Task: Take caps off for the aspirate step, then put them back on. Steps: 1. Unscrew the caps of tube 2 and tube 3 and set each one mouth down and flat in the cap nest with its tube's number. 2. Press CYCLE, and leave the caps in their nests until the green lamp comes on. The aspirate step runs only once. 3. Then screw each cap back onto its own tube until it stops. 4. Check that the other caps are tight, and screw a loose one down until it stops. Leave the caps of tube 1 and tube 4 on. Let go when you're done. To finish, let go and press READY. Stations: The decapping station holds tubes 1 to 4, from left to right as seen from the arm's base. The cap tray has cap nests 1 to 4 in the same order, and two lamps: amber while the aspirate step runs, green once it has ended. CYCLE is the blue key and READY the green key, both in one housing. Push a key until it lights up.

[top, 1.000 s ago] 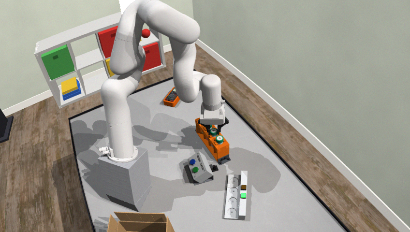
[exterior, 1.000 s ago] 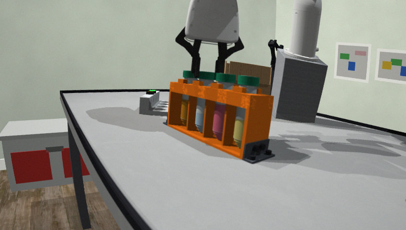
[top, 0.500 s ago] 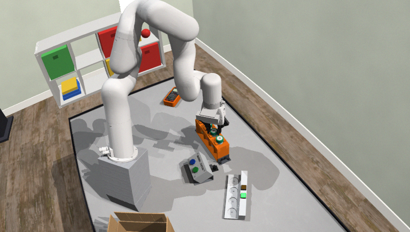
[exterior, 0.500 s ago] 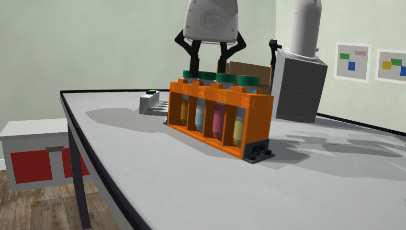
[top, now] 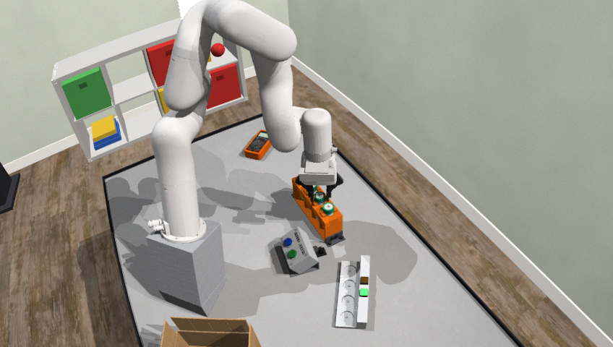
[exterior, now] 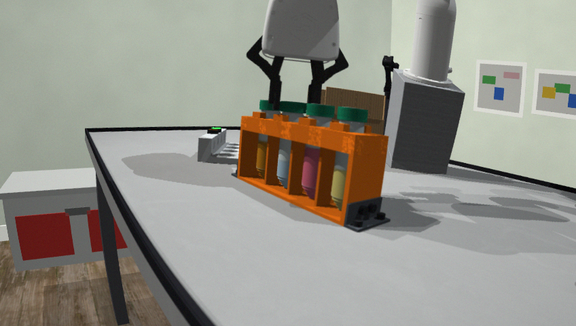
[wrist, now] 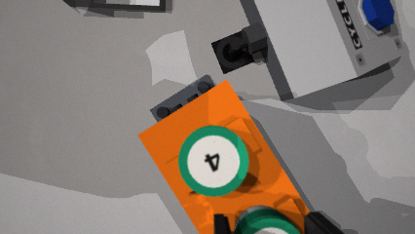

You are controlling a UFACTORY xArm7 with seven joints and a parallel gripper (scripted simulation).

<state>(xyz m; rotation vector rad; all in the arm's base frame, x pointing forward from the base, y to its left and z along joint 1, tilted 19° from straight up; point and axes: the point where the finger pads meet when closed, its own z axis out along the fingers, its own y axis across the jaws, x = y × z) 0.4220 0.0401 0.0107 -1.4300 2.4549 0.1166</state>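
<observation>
Right now the tube 3 threaded neck is 1 cm below my hand. Also, from my hand: cap 4: 5 cm to the right, 1 cm below; cap 2: 5 cm to the left, 1 cm below; cap 3: 1 cm below.
</observation>
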